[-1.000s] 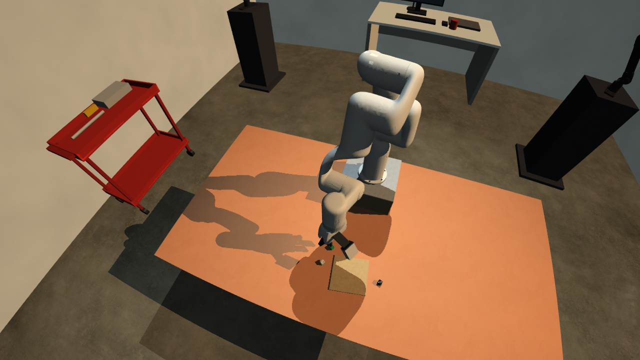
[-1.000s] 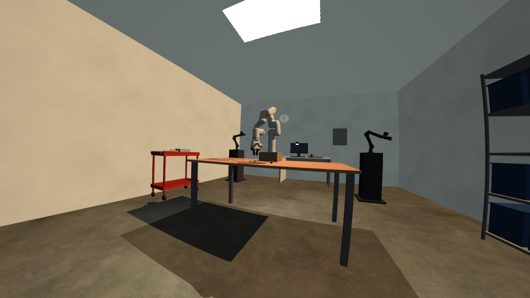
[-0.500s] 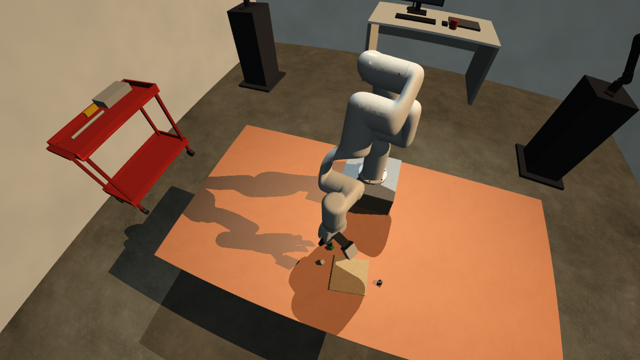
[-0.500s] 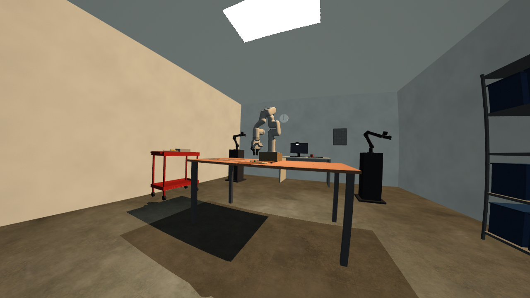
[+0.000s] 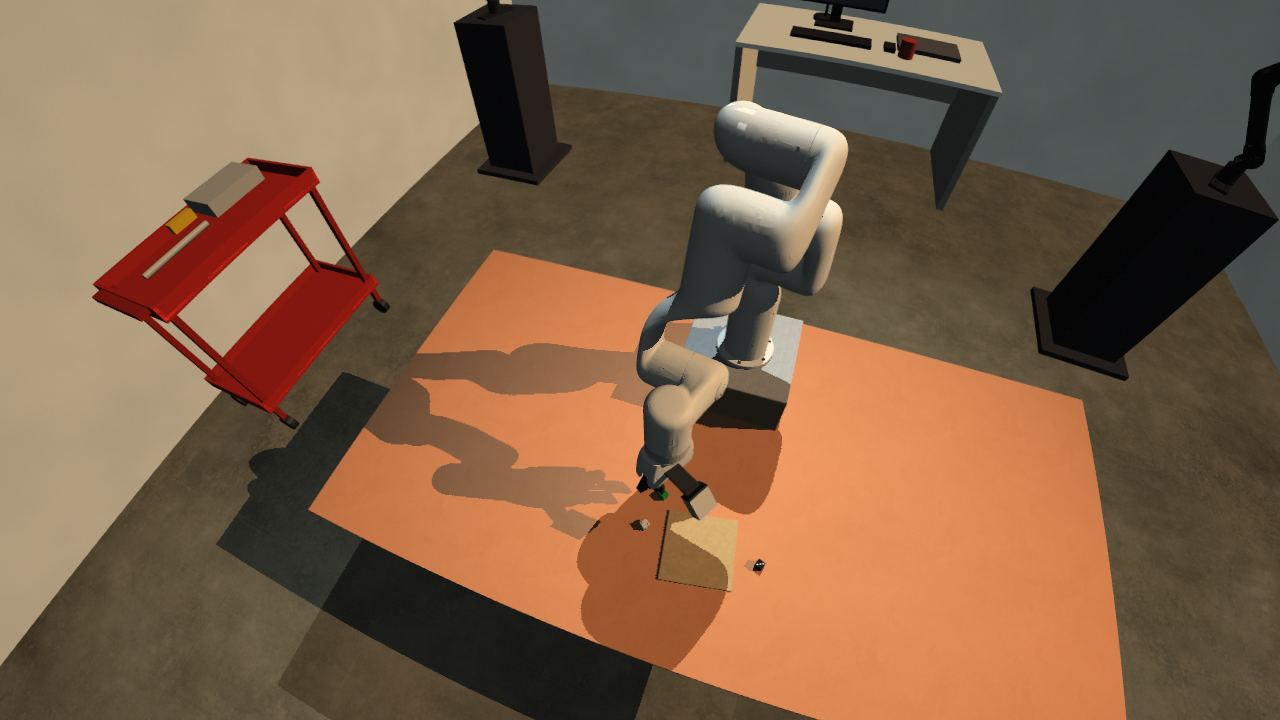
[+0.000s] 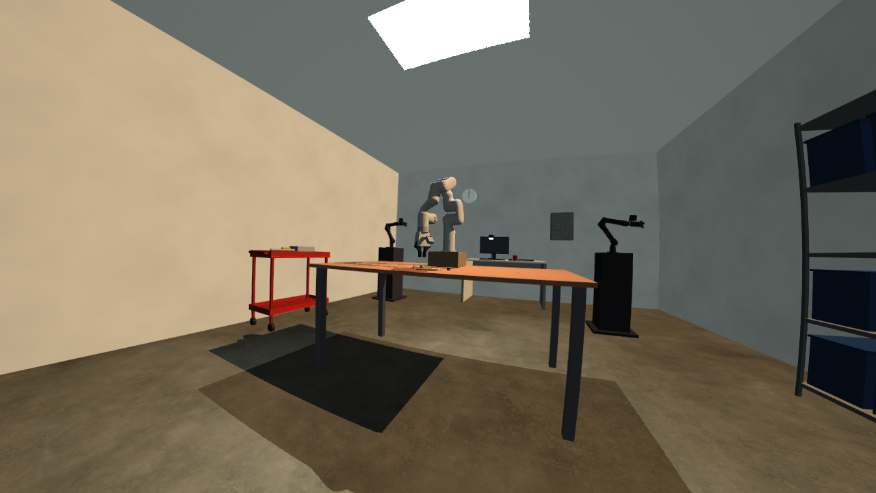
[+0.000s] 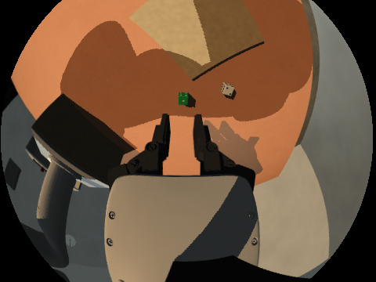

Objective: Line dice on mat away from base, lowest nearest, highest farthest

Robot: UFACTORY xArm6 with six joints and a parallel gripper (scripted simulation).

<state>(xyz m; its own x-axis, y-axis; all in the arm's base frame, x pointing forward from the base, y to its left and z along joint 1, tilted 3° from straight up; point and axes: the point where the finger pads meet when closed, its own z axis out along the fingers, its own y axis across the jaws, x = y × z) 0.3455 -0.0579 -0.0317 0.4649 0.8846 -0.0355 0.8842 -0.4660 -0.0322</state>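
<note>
Now: the green die 80 mm below my hand. Also, from my hand: black die (220 mm to the left, 80 mm below, 70 mm ahead); white die (80 mm below, 70 mm ahead, 10 mm to the right); tan mat (100 mm to the left, 90 mm below, 80 mm ahead).
</note>
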